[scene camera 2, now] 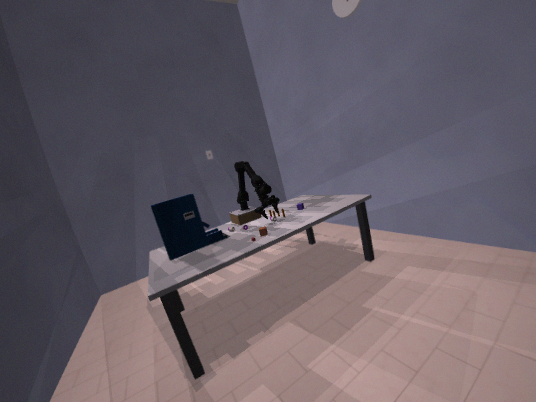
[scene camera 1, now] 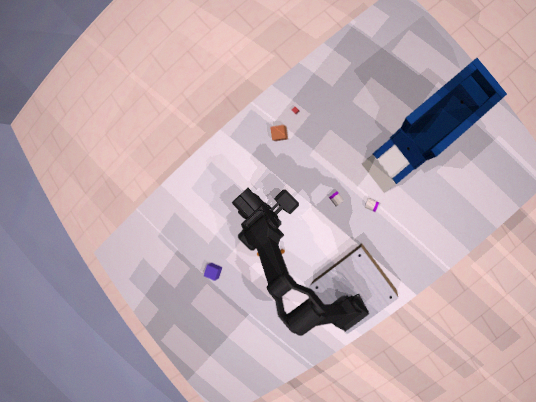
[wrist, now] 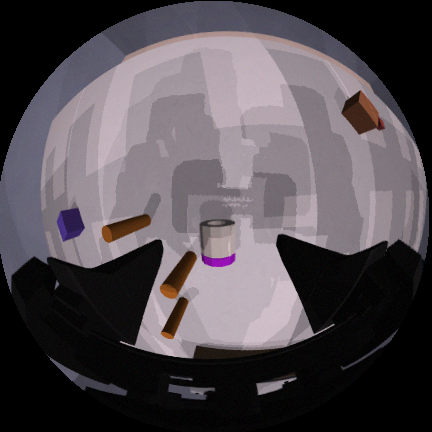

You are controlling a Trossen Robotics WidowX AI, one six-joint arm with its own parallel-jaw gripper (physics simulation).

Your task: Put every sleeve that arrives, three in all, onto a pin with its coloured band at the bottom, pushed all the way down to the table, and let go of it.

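A whitish sleeve (wrist: 218,241) (scene camera 2: 273,218) with a purple band appears to lie on its side on the table. In the wrist view its plain open end is at the top and its band at the bottom. My gripper (wrist: 220,243) (scene camera 1: 266,200) (scene camera 2: 271,215) is open, its fingers wide to either side of that sleeve, touching nothing. Orange-brown pins (wrist: 179,275) (scene camera 2: 283,213) stand left of the sleeve in the wrist view, bare where visible. Two more sleeves, one sleeve (scene camera 1: 336,198) (scene camera 2: 245,227) and another sleeve (scene camera 1: 371,204) (scene camera 2: 231,229), lie on their sides. The arm hides most pins in scene camera 1.
A blue chute-like structure (scene camera 1: 445,117) (scene camera 2: 175,225) stands beyond the two sleeves. A purple cube (scene camera 1: 213,271) (scene camera 2: 300,206) (wrist: 70,224), an orange block (scene camera 1: 279,133) (scene camera 2: 263,231) (wrist: 361,112) and a small red cube (scene camera 1: 295,110) (scene camera 2: 253,239) (wrist: 381,123) are on the table. The arm stands on a box (scene camera 1: 372,280).
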